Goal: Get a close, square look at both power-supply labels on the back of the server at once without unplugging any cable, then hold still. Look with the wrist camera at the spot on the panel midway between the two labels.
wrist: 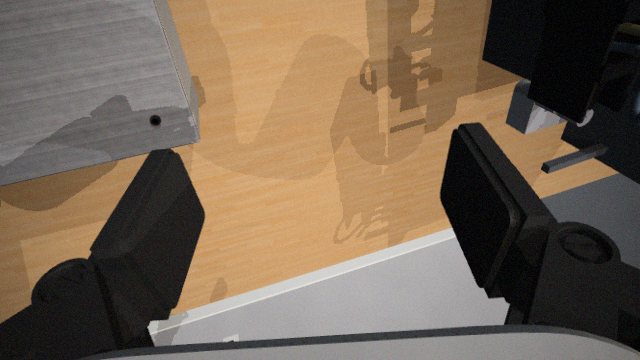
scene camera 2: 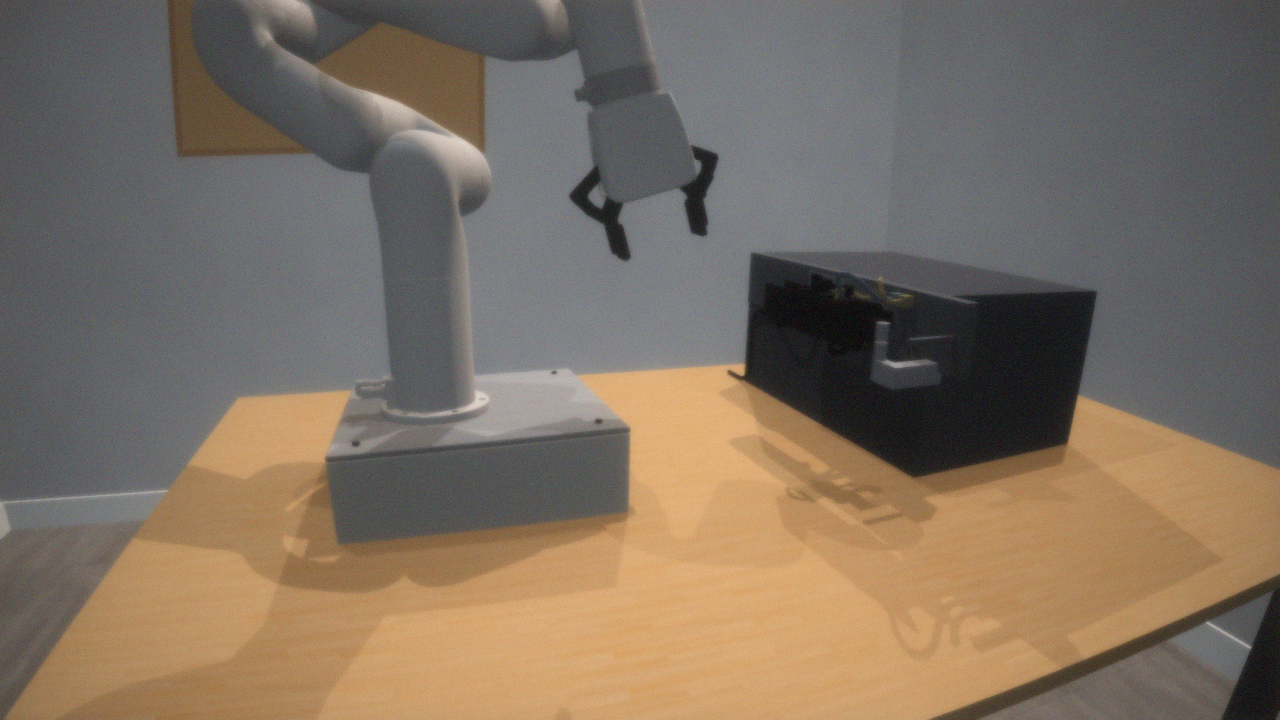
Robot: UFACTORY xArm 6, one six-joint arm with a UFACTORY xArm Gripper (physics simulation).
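Frame: origin at the arm's base, x ahead, y left, z up, level; centimetres.
Where they show: gripper, between the fingertips: (wrist: pixel 317 172) (scene camera 2: pixel 662 246); arm's base, origin of its link: (scene camera 2: pixel 435 409).
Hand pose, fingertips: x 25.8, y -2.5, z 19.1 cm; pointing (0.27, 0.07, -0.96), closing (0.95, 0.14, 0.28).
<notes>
Things, the pixels of their centre, and the offset from my fingertips. "spot": a spot on its surface instead. Level surfaces: height alone.
- dark bar, a spot on its surface: (wrist: pixel 562 60) spot: dx +21.9, dy +0.4, dz -9.3 cm
- grey-white bracket, a spot on its surface: (wrist: pixel 519 107) (scene camera 2: pixel 880 374) spot: dx +25.4, dy -5.6, dz -13.8 cm
- wooden table, height of its surface: dz -27.8 cm
- short grey bar, middle of its body: (scene camera 2: pixel 931 340) (wrist: pixel 574 158) dx +29.4, dy -9.0, dz -9.0 cm
The black server box (scene camera 2: pixel 1002 385) (wrist: pixel 507 37) stands at the right of the scene view. In the wrist view, part of it shows at the upper right edge. A dark bar (wrist: pixel 562 60) and a grey-white bracket (scene camera 2: pixel 905 372) (wrist: pixel 519 107) stick out from its back. Yellow and blue cables show near the top of the back in the scene view. The two power-supply labels cannot be made out in either view. My gripper (scene camera 2: pixel 659 243) (wrist: pixel 317 172) is open and empty, high above the table, left of the server in the scene view. Its wrist camera looks mostly at the table.
The grey robot base (scene camera 2: pixel 483 483) (wrist: pixel 90 60) stands on the wooden table (scene camera 2: pixel 537 635) (wrist: pixel 270 220), left of the server. A short grey bar (wrist: pixel 575 158) juts out near the bracket. Shadows lie across the table between base and server. A tan board (scene camera 2: pixel 232 98) hangs behind the arm.
</notes>
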